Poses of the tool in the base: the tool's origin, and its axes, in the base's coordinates. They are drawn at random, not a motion.
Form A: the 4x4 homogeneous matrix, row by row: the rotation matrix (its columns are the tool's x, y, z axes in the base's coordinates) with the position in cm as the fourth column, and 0 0 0 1 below. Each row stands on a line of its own.
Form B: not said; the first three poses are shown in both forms.
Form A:
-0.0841 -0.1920 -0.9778 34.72
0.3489 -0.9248 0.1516 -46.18
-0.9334 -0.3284 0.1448 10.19
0 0 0 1
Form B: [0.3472 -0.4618 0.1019 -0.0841 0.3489 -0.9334 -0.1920 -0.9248 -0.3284]
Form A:
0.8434 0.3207 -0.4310 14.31
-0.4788 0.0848 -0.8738 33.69
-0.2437 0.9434 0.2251 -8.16
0 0 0 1
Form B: [0.1431 0.3369 -0.0816 0.8434 -0.4788 -0.2437 0.3207 0.0848 0.9434]
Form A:
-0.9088 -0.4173 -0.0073 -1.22
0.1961 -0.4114 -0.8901 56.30
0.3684 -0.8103 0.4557 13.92
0 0 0 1
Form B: [-0.0122 0.5630 0.1392 -0.9088 0.1961 0.3684 -0.4173 -0.4114 -0.8103]
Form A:
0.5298 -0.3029 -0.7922 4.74
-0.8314 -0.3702 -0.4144 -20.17
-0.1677 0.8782 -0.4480 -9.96
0 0 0 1
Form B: [0.0474 -0.2017 -0.0996 0.5298 -0.8314 -0.1677 -0.3029 -0.3702 0.8782]
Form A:
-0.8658 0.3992 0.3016 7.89
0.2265 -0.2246 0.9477 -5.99
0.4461 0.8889 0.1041 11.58
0 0 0 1
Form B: [0.0789 -0.0599 0.1158 -0.8658 0.2265 0.4461 0.3992 -0.2246 0.8889]
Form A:
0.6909 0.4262 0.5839 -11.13
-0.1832 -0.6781 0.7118 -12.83
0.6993 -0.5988 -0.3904 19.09
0 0 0 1
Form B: [-0.1113 -0.1283 0.1909 0.6909 -0.1832 0.6993 0.4262 -0.6781 -0.5988]
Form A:
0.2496 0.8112 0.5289 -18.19
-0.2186 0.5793 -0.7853 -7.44
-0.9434 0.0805 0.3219 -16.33
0 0 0 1
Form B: [-0.1819 -0.0744 -0.1633 0.2496 -0.2186 -0.9434 0.8112 0.5793 0.0805]
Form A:
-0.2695 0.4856 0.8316 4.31
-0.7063 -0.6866 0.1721 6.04
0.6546 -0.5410 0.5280 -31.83
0 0 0 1
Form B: [0.0431 0.0604 -0.3183 -0.2695 -0.7063 0.6546 0.4856 -0.6866 -0.5410]
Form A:
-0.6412 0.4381 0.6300 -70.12
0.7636 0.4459 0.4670 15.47
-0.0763 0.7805 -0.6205 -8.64
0 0 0 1
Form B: [-0.7012 0.1547 -0.0864 -0.6412 0.7636 -0.0763 0.4381 0.4459 0.7805]
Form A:
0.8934 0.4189 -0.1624 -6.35
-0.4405 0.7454 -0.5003 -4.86
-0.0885 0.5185 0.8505 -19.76
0 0 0 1
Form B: [-0.0635 -0.0486 -0.1976 0.8934 -0.4405 -0.0885 0.4189 0.7454 0.5185]
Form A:
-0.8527 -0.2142 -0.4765 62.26
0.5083 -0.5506 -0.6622 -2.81
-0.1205 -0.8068 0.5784 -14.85
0 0 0 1
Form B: [0.6226 -0.0281 -0.1485 -0.8527 0.5083 -0.1205 -0.2142 -0.5506 -0.8068]
